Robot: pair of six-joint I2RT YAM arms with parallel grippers.
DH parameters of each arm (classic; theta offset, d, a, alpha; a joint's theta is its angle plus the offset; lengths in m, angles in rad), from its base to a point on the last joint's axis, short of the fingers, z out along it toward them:
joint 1: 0 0.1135 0.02 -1.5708
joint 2: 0 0 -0.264 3.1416
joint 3: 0.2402 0 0.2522 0
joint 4: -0.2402 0 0.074 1.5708
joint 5: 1.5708 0 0 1.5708
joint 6: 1.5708 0.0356 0 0
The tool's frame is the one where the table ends.
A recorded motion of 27 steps. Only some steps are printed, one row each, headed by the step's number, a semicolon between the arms.
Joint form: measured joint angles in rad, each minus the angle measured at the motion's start. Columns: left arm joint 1, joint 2, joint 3, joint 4, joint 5, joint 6; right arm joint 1, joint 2, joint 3, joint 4, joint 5, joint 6.
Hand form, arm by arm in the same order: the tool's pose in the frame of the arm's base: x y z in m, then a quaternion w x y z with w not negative. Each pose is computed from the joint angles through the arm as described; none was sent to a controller.
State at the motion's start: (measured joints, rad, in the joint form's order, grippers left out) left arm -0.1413 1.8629 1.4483 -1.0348 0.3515 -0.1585; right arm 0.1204 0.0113 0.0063 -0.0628 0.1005 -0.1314
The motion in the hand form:
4: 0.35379 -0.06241 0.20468 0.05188 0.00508 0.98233 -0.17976; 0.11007 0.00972 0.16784 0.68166 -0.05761 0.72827 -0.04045
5: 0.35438 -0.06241 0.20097 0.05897 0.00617 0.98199 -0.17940; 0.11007 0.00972 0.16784 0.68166 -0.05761 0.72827 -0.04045
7: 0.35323 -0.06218 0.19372 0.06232 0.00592 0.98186 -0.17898; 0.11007 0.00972 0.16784 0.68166 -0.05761 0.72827 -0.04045
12: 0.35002 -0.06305 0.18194 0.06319 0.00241 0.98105 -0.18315; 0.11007 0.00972 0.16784 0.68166 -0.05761 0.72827 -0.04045
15: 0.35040 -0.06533 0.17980 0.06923 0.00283 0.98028 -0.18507; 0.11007 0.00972 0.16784 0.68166 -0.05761 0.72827 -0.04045
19: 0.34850 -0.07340 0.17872 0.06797 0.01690 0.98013 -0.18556; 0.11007 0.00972 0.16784 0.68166 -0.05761 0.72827 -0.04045
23: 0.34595 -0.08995 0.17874 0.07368 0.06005 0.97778 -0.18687; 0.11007 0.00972 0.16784 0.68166 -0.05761 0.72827 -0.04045
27: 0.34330 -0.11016 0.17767 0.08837 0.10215 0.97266 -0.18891; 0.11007 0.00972 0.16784 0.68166 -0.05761 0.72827 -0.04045
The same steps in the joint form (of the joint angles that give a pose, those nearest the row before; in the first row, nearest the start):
4: 0.0000 0.0000 -0.0473 0.0847 -0.0088 0.0000; 0.0000 0.0000 0.0000 0.0000 0.0000 0.0000
5: 0.0000 0.0000 -0.0633 0.1148 -0.0114 0.0000; 0.0000 0.0000 0.0000 0.0000 0.0000 0.0000
7: 0.0000 0.0000 -0.0934 0.1518 -0.0133 -0.0015; 0.0000 0.0000 0.0000 0.0000 0.0000 0.0000
12: -0.0031 0.0000 -0.1430 0.2071 -0.0065 -0.0134; 0.0000 0.0000 0.0000 0.0000 0.0000 0.0000
15: -0.0092 0.0000 -0.1533 0.2327 -0.0057 -0.0214; 0.0000 0.0000 0.0000 0.0000 0.0000 0.0000
19: -0.0324 0.0000 -0.1579 0.2380 -0.0061 -0.0160; 0.0000 0.0000 0.0000 0.0000 0.0000 0.0000
23: -0.0793 0.0000 -0.1591 0.2525 -0.0061 0.0229; 0.0000 0.0000 0.0000 0.0000 0.0000 0.0000
27: -0.1362 0.0000 -0.1671 0.2964 -0.0107 0.0469; 0.0000 0.0000 0.0000 0.0000 0.0000 0.0000

